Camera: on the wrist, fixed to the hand. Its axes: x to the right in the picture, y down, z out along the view.
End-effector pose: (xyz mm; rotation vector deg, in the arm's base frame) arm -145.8 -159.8 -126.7 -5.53 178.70 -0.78
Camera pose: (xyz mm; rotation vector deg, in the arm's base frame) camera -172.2 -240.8 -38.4 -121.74 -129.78 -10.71
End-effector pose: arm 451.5 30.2 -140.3 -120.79 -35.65 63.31
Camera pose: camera 533.3 73.1 -59.6 129.77 -65.22 -84.86
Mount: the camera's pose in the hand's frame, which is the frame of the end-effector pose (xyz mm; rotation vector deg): 29.5 -80.0 -88.2 -7.19 3.05 89.84
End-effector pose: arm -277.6 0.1 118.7 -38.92 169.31 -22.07
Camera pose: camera -282.8 -62.7 224.0 89.86 144.83 -1.65
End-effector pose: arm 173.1 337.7 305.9 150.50 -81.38 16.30
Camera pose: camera 247.3 376.1 395.7 48.54 -166.97 19.45
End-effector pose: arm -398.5 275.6 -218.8 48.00 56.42 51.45
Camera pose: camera -453.3 286.5 -328.0 83.68 6.48 129.25
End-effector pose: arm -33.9 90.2 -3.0 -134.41 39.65 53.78
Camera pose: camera 75.5 86.4 52.3 76.07 -130.35 -70.45
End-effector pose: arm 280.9 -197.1 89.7 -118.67 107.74 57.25
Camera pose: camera 386.6 -253.8 115.6 9.19 -144.75 -49.78
